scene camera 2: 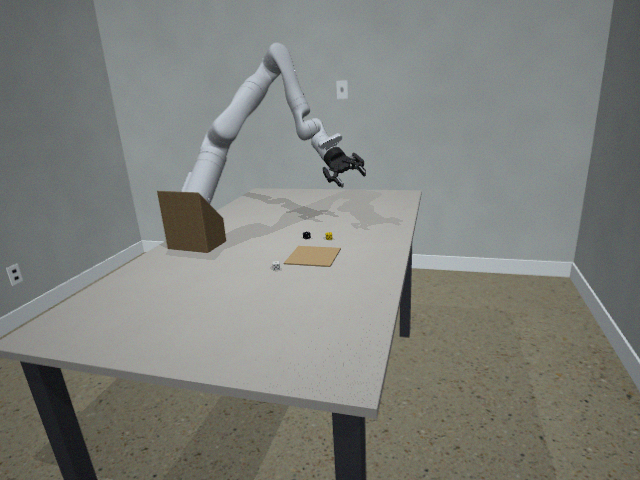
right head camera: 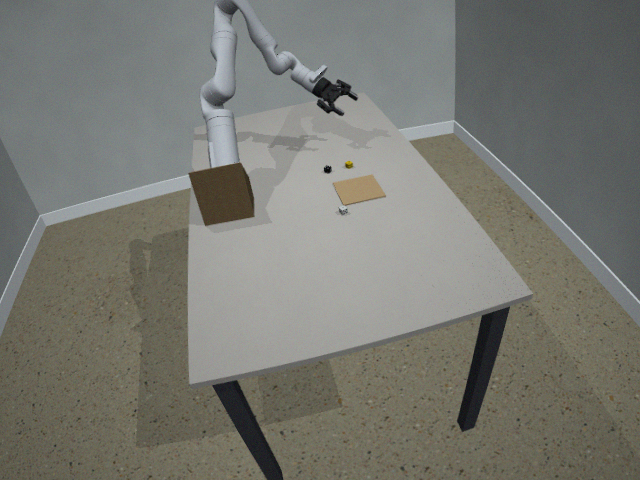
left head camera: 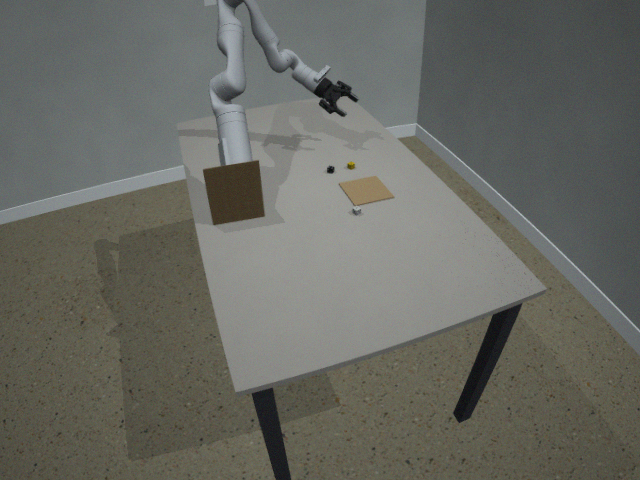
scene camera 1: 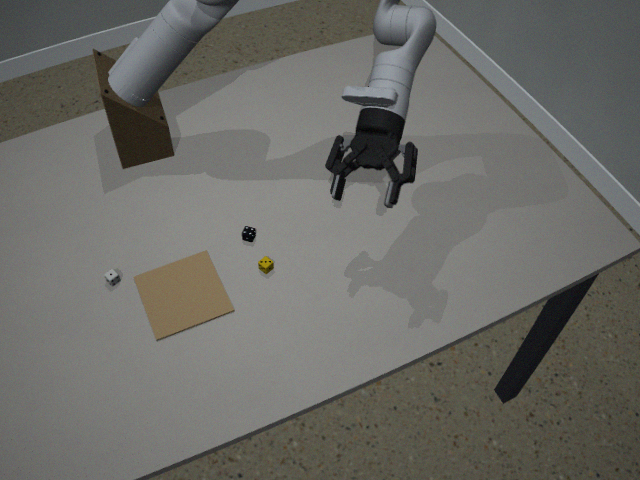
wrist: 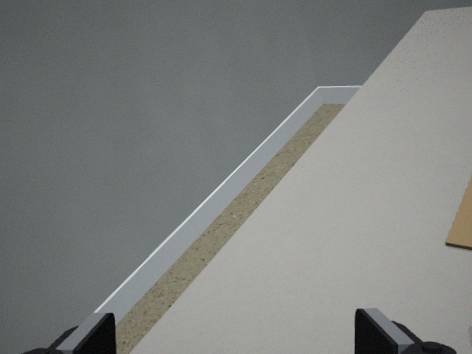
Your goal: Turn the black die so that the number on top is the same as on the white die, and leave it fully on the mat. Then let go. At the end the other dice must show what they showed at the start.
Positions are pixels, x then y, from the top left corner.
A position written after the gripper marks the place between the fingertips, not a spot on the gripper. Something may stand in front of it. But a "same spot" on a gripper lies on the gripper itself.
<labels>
gripper: scene camera 2; right head camera 350,106; left head camera 351,107; scene camera 1; wrist 235,338
same spot on gripper: (scene camera 1: 346,166) = (scene camera 2: 336,172)
</labels>
